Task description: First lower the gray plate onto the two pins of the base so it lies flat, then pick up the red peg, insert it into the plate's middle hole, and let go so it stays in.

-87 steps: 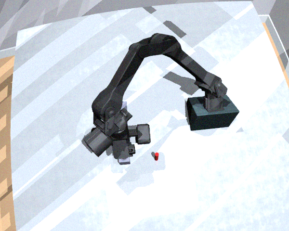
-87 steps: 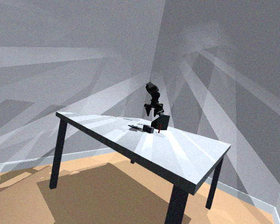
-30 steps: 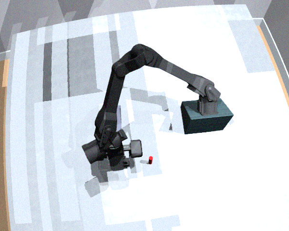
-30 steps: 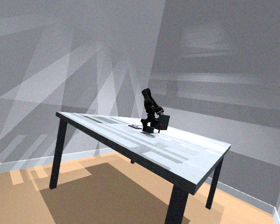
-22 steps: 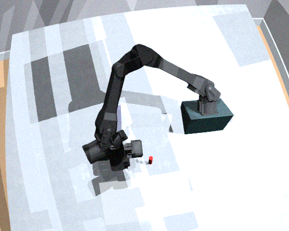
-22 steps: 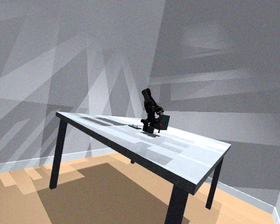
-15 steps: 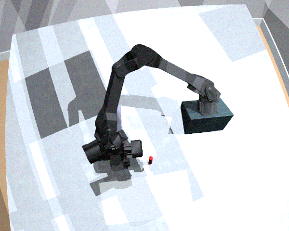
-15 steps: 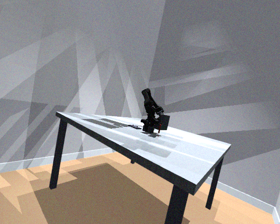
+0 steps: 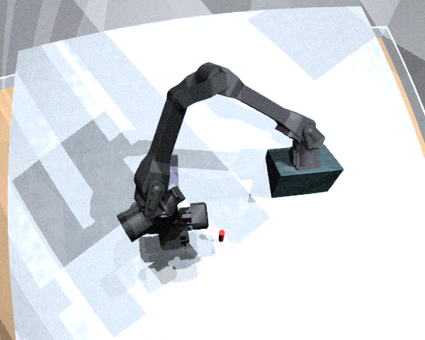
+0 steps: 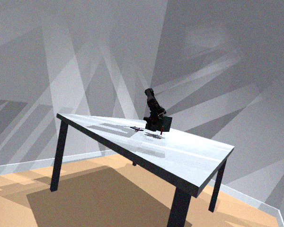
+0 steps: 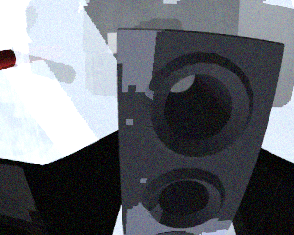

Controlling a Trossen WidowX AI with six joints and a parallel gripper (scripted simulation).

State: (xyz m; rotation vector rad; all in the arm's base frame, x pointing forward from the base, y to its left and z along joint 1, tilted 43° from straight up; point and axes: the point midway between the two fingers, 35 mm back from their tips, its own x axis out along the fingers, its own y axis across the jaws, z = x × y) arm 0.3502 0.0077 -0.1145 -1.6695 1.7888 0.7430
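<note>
The base lies 16 cm to the right of my gripper tip and 3 cm below it. The rest, counted from my gripper tip: red peg 12 cm behind, 4 cm to the left; then gray plate 3 cm above.
</note>
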